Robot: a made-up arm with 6 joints.
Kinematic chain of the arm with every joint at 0, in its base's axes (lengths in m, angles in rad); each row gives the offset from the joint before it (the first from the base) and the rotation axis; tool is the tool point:
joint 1: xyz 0 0 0.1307 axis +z
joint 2: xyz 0 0 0 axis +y
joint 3: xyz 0 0 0.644 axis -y
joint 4: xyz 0 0 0 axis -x
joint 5: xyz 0.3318 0 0 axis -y
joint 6: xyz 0 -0.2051 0 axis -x
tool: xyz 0 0 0
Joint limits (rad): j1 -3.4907..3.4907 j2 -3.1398..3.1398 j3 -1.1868..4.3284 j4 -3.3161..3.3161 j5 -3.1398..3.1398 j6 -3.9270..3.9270
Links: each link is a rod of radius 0.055 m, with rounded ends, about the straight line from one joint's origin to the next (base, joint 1, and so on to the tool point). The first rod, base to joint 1, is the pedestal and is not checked.
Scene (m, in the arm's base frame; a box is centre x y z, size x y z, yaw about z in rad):
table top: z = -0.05
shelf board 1: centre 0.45 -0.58 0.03 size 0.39 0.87 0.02 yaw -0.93
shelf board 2: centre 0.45 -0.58 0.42 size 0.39 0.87 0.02 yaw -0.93
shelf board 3: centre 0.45 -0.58 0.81 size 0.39 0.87 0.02 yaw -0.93
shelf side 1: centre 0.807 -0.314 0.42 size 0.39 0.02 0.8 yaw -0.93
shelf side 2: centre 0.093 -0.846 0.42 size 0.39 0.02 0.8 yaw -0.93
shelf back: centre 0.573 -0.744 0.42 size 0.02 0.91 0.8 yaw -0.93
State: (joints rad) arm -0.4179 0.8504 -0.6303 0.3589 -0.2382 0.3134
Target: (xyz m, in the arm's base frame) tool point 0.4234 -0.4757 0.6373
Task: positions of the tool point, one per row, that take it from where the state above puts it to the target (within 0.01 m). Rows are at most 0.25 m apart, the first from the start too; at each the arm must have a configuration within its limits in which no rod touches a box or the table.
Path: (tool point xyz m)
1: 0.3903 -0.3045 0.1983
2: 0.3154 -0.2229 0.2315
3: 0.3520 -0.2584 0.3030
4: 0.3577 -0.2892 0.4463
5: 0.2868 -0.2925 0.6373
6: 0.3670 -0.3747 0.6470
7: 0.4234 -0.4757 0.6373

